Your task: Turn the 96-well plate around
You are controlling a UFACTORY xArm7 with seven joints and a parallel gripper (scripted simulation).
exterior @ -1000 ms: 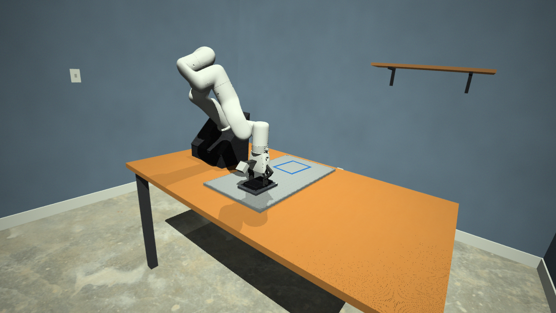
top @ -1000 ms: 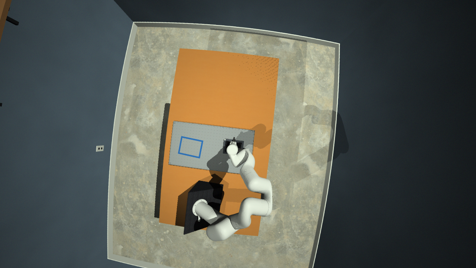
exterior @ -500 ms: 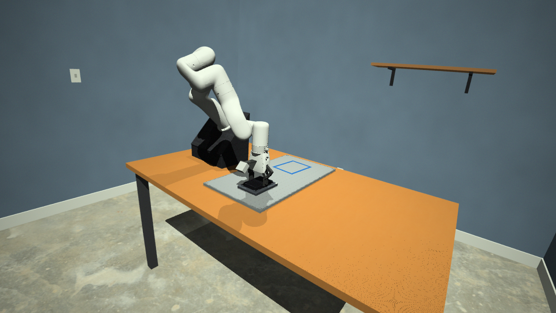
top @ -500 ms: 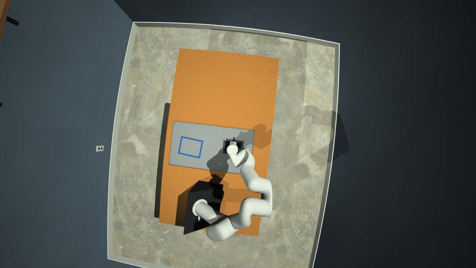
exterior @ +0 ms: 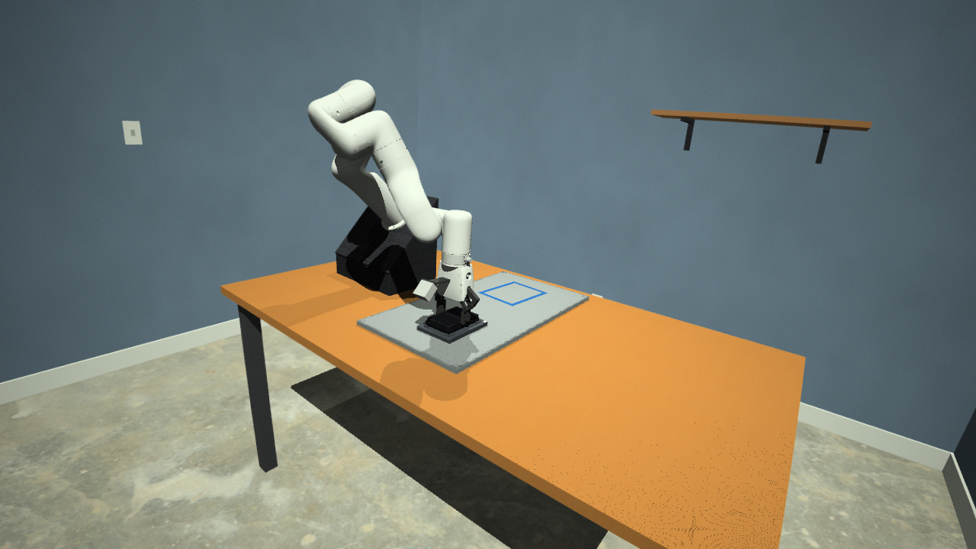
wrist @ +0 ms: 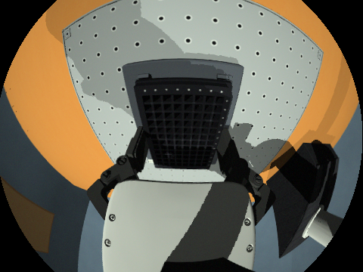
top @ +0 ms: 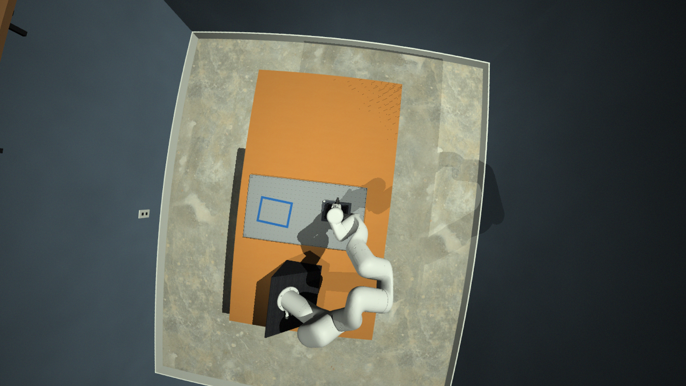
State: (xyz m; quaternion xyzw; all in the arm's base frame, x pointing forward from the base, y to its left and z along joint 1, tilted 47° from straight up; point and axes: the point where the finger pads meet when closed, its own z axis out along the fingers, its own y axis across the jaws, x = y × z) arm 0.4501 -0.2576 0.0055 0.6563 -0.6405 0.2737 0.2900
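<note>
Right now the dark plate nest N1 is 3 cm below my hand. Round my hand: black 96-well plate: 1 cm below; white A1 mark: 8 cm to the left, 5 cm ahead, 3 cm below.
</note>
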